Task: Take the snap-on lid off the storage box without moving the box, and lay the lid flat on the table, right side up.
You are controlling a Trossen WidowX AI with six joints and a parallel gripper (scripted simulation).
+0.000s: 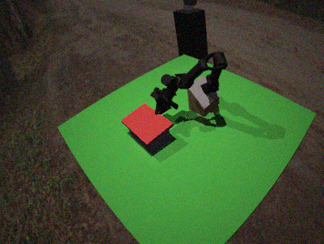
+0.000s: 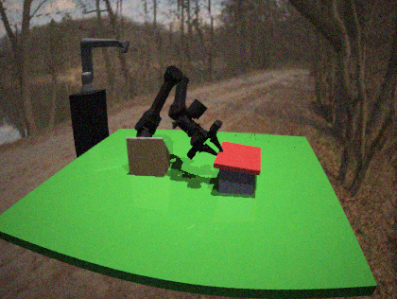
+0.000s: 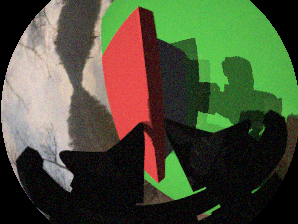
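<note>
Now: the red lid 8 cm ahead of my gripper tip. From my gripper tip the other things lie so: dark storage box 8 cm ahead, 6 cm below.
</note>
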